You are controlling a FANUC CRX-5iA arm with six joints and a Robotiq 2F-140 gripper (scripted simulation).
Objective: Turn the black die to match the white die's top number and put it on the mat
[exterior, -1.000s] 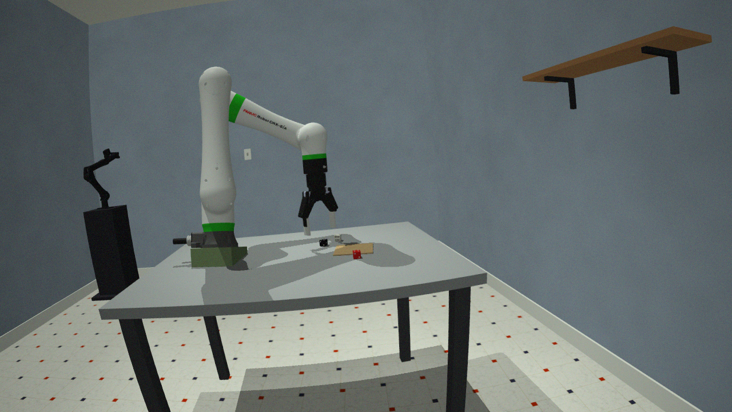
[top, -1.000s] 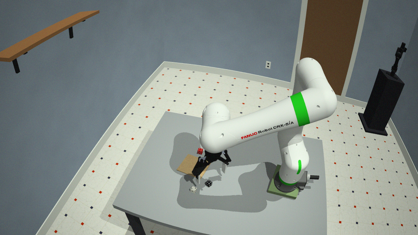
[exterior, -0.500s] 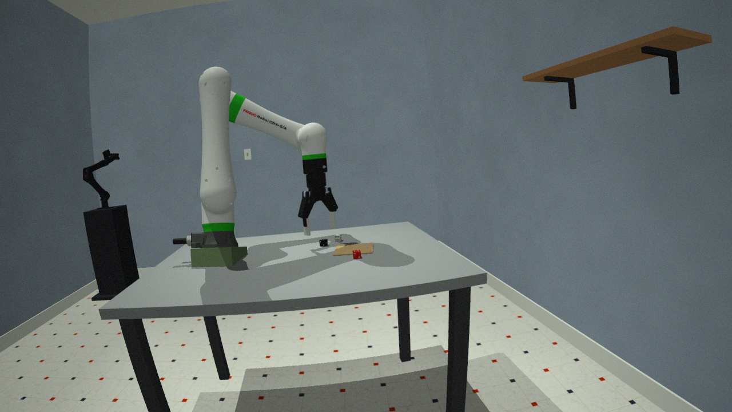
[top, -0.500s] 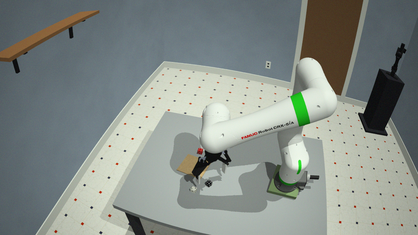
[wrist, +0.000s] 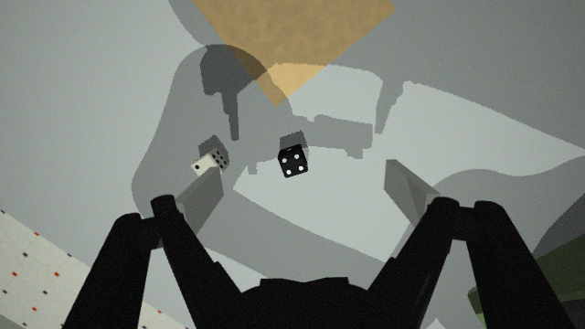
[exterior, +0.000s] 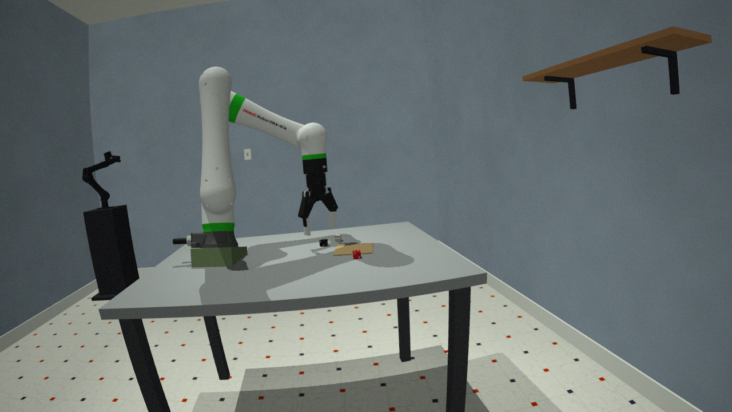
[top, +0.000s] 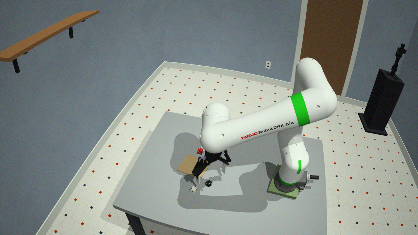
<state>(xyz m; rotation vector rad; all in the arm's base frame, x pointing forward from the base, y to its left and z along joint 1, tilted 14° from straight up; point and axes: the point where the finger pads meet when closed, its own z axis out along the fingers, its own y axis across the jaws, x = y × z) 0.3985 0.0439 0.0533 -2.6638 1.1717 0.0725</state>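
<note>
Now: the black die 10 mm ahead of my hand, 10 mm to the left of it and 60 mm below it. The rest, counted from my hand: white die (70 mm ahead, 70 mm to the left, 60 mm below); tan mat (110 mm ahead, 110 mm to the right, 70 mm below); red die (100 mm ahead, 220 mm to the right, 60 mm below).
</note>
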